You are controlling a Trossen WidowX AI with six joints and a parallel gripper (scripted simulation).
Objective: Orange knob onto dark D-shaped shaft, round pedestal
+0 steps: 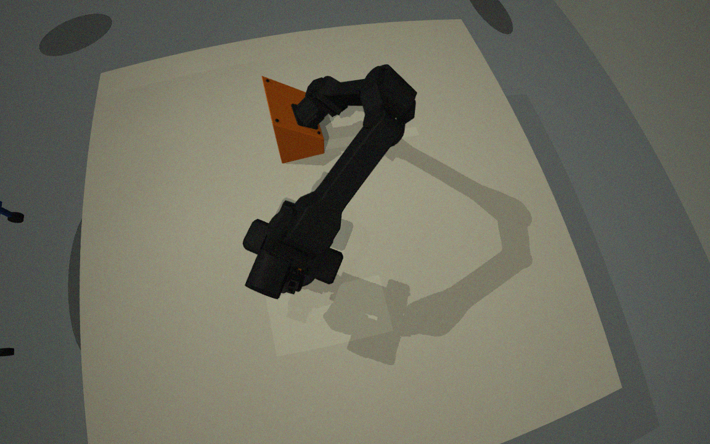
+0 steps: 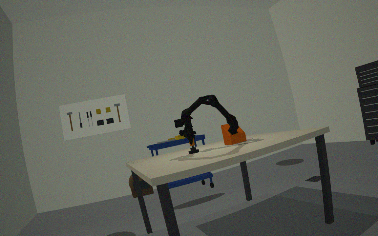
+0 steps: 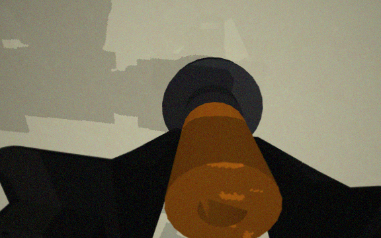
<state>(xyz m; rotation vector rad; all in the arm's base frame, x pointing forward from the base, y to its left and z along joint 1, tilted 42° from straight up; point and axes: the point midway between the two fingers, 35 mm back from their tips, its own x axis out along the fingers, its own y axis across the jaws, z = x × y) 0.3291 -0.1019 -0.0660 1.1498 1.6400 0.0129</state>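
Now: gripper tip 20 mm below the orange knob. Round my gripper tip: dark round pedestal: 40 mm below.
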